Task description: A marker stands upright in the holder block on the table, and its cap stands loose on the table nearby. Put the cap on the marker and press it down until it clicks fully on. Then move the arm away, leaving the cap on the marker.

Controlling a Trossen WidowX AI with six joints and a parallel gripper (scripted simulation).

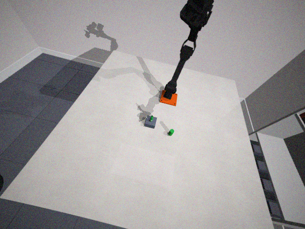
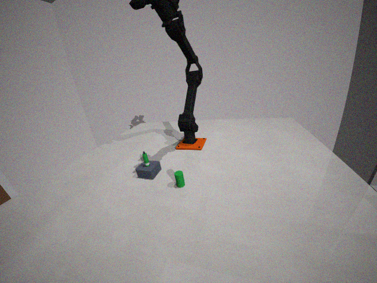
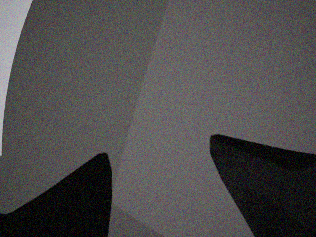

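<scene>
Right now my gripper tip is 690 mm above the green cap, 110 mm short of it and 100 mm to the right of it.
</scene>
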